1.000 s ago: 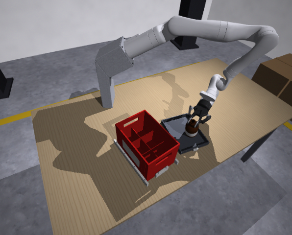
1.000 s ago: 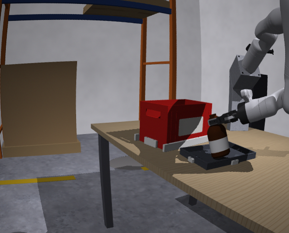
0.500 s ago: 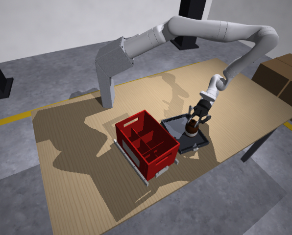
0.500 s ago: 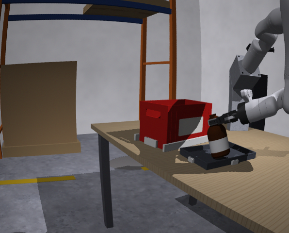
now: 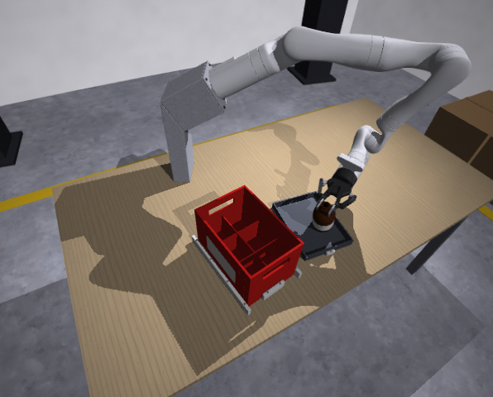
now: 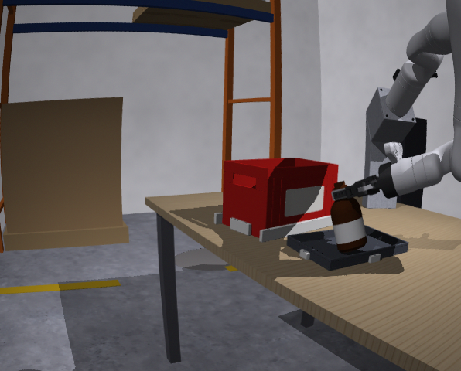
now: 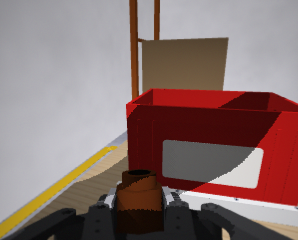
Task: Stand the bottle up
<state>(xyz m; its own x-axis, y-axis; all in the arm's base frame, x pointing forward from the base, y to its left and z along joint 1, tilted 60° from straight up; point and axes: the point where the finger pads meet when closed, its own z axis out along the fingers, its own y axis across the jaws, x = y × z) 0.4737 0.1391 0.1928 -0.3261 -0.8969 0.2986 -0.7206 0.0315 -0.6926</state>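
My hand is 1 cm past the brown bottle, 1 cm to the right of it and 5 cm above it. Also, from my hand: dark grey tray 4 cm behind, 13 cm below; red crate 2 cm ahead, 28 cm to the right, 6 cm below.
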